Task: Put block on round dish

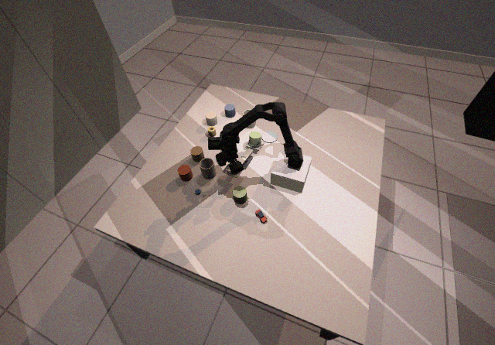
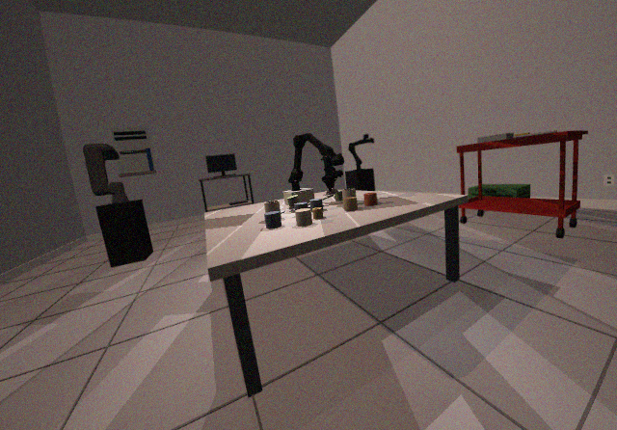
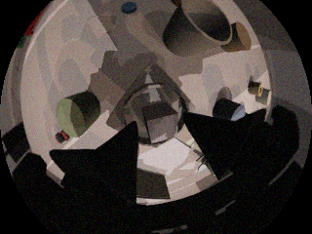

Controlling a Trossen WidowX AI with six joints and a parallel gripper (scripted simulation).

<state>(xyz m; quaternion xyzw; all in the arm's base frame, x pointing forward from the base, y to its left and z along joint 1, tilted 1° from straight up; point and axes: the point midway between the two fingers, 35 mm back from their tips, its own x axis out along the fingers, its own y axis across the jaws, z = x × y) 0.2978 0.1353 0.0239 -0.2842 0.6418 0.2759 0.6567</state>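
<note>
The pale round dish lies 7 cm behind my gripper tip, 36 cm to the right of it and 8 cm below it. From my gripper tip the other things lie so: balance (1 cm behind, 12 cm to the right, 5 cm below); small blue disc (13 cm ahead, 17 cm to the left, 8 cm below); orange cylinder (25 cm ahead, 9 cm to the left, 5 cm below).
</note>
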